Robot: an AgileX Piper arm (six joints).
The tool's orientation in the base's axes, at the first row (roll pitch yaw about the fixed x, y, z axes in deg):
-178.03, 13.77, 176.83
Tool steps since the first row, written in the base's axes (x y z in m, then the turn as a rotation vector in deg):
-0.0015, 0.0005, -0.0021, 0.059, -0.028, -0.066
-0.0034, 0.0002, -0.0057, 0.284, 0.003, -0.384
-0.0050, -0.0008, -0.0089, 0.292, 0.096, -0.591
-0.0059, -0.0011, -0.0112, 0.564, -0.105, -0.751
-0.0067, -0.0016, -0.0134, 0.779, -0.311, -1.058
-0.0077, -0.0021, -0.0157, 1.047, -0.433, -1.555
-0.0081, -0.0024, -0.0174, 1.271, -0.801, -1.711
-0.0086, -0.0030, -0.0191, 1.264, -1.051, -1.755
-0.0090, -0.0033, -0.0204, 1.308, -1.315, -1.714
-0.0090, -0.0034, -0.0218, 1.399, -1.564, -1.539
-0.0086, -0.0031, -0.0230, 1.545, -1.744, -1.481
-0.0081, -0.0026, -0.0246, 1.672, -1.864, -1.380
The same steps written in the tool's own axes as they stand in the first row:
0.0020, 0.0005, 0.0017, -0.043, -0.022, 0.079
0.0047, 0.0002, 0.0047, -0.184, 0.034, 0.440
0.0069, -0.0008, 0.0075, -0.137, 0.134, 0.638
0.0083, -0.0011, 0.0095, -0.374, -0.044, 0.867
0.0096, -0.0016, 0.0115, -0.520, -0.225, 1.225
0.0111, -0.0021, 0.0135, -0.668, -0.314, 1.777
0.0119, -0.0023, 0.0151, -0.868, -0.661, 1.998
0.0127, -0.0029, 0.0167, -0.865, -0.910, 2.051
0.0134, -0.0032, 0.0178, -0.931, -1.171, 2.034
0.0137, -0.0032, 0.0192, -1.074, -1.420, 1.898
0.0136, -0.0029, 0.0204, -1.239, -1.592, 1.884
0.0136, -0.0023, 0.0221, -1.393, -1.707, 1.822

